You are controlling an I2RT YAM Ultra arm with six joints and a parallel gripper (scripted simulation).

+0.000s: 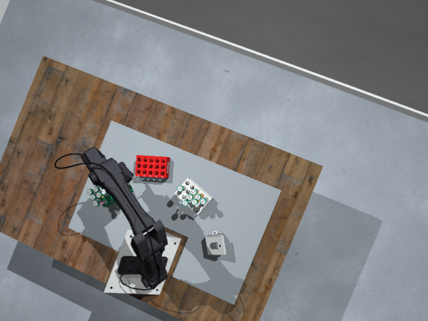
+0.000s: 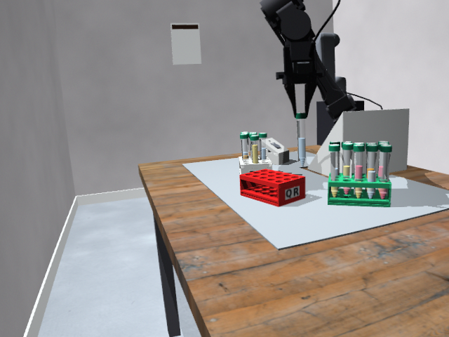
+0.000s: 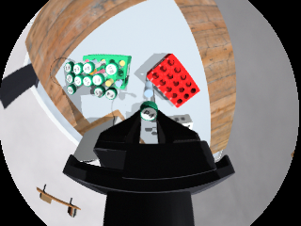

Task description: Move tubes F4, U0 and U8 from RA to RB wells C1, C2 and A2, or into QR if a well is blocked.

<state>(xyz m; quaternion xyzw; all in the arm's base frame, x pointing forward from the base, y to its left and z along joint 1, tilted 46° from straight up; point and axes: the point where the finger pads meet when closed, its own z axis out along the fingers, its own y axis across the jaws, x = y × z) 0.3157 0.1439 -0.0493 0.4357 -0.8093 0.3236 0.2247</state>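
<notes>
Right now my hand is 6 cm above the tube, 1 cm to the right of it and 1 cm short of it. From my hand the other things lie so: red rack QR 16 cm below, 6 cm ahead, 3 cm to the right; tube with yellow filling 19 cm to the right, 12 cm below, 2 cm ahead; white rack RB 23 cm to the right, 16 cm below.
</notes>
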